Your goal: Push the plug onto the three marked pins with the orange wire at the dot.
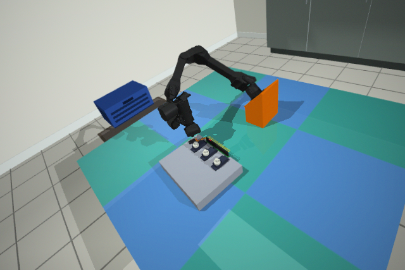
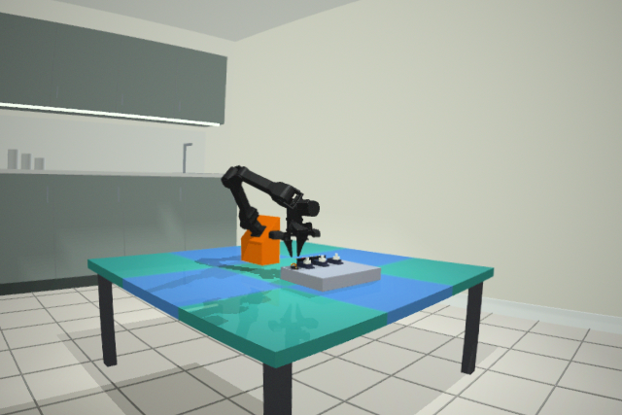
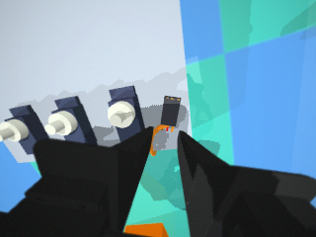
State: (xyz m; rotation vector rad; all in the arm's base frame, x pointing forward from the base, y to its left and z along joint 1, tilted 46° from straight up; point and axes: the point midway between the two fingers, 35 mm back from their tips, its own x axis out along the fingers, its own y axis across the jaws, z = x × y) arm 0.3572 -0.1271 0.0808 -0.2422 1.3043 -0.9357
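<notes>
Right now my gripper tip is 8 cm to the right of the red band, 3 cm past it and 2 cm above it. Round my gripper tip: grey printed holder 13 cm ahead, 10 cm to the left, 7 cm below.
</notes>
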